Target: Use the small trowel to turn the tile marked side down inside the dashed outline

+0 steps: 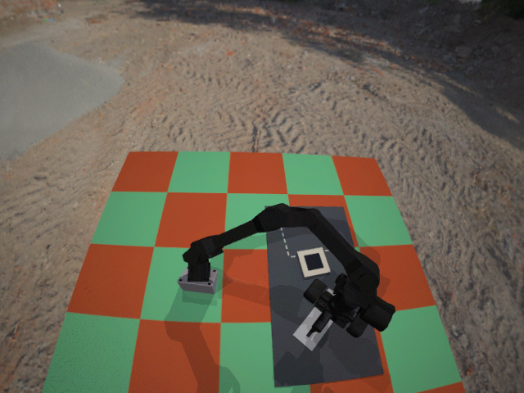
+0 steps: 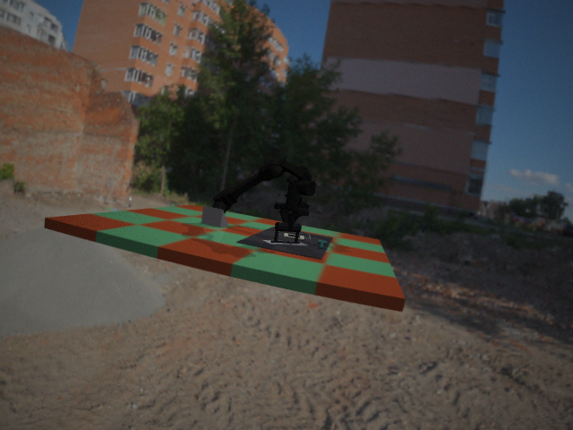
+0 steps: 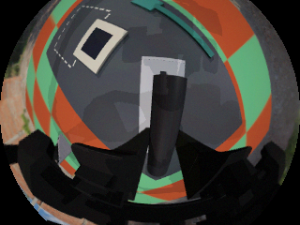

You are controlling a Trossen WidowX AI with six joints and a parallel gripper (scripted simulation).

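Right now my gripper tip is 2 cm short of the dark mat, 13 cm to the right of it and 8 cm above it. The rest, counted from my gripper tip: teal trowel 16 cm ahead, 14 cm to the left, 6 cm below; tile 2 cm ahead, 20 cm to the left, 6 cm below.
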